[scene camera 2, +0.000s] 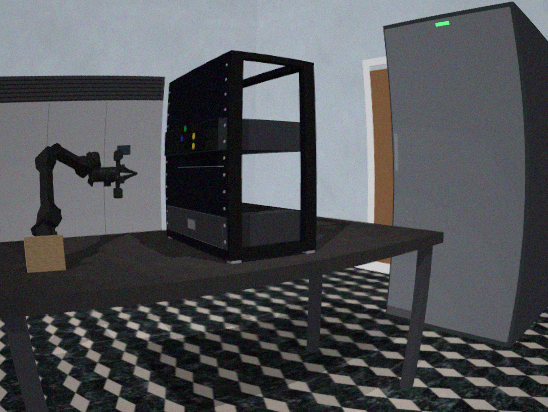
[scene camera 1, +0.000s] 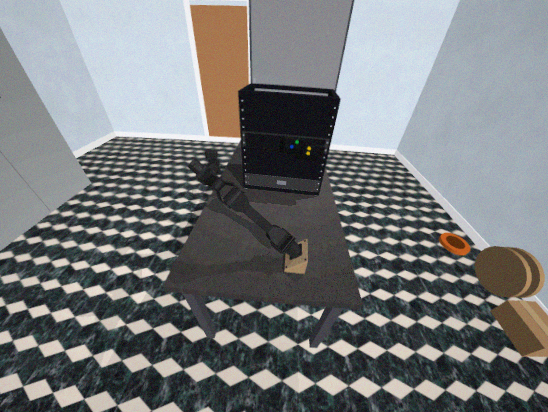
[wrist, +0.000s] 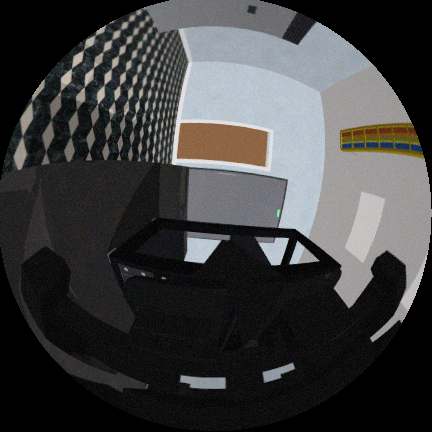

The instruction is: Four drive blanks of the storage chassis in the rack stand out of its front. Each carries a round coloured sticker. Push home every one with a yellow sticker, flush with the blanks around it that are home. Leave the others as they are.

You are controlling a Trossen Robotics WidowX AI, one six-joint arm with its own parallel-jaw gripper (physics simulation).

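The black rack [scene camera 1: 244, 172] [scene camera 2: 235, 175] [wrist: 200, 223] stands on the table. Its storage chassis [scene camera 1: 265, 152] [scene camera 2: 270, 135] has four round stickers at the front: green [scene camera 1: 297, 142] [scene camera 2: 185, 128], blue [scene camera 1: 292, 147] [scene camera 2: 182, 138], upper yellow [scene camera 1: 309, 148] [scene camera 2: 193, 136] and lower yellow [scene camera 1: 308, 153] [scene camera 2: 193, 145]. The yellow ones sit one above the other, right of the blue and green. How far each blank stands out is too dark to tell. My gripper [scene camera 2: 136, 173] [wrist: 225, 244] is shut and empty, in front of the rack, apart from it and lower than the stickers. In the wrist view my fingers hide the stickers.
The arm's wooden base block [scene camera 1: 298, 265] [scene camera 2: 45, 254] sits on the dark table [scene camera 1: 235, 280] [scene camera 2: 380, 235]. A grey unit [scene camera 1: 281, 183] [scene camera 2: 200, 226] fills the rack's bottom. A tall grey cabinet [scene camera 2: 455, 165] [wrist: 230, 195] stands behind the rack. An orange ring [scene camera 1: 444, 244] lies on the floor.
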